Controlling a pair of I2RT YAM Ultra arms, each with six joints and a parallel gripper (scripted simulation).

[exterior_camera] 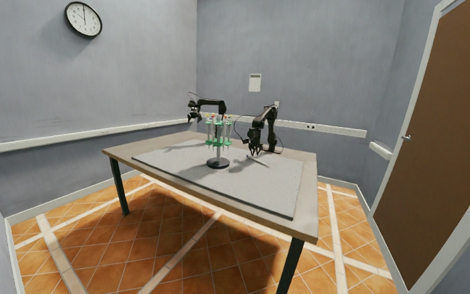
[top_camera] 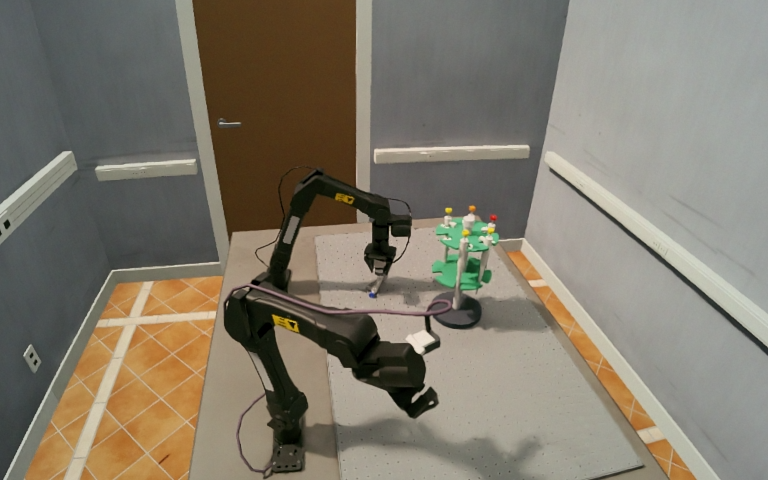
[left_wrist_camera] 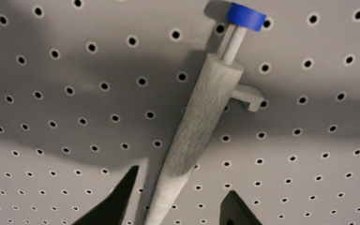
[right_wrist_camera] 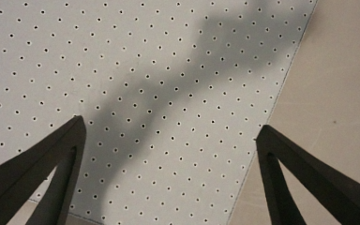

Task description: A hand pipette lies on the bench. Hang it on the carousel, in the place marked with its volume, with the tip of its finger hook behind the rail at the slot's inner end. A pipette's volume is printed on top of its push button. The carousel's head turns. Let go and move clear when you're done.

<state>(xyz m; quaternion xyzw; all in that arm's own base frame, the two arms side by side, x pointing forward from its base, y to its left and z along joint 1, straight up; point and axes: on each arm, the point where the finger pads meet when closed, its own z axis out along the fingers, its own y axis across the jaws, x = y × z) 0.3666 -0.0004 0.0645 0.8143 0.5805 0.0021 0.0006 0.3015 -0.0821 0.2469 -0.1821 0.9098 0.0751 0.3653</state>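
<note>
Now: left hand 40 mm above the pipette and 30 mm to the right of it.
</note>
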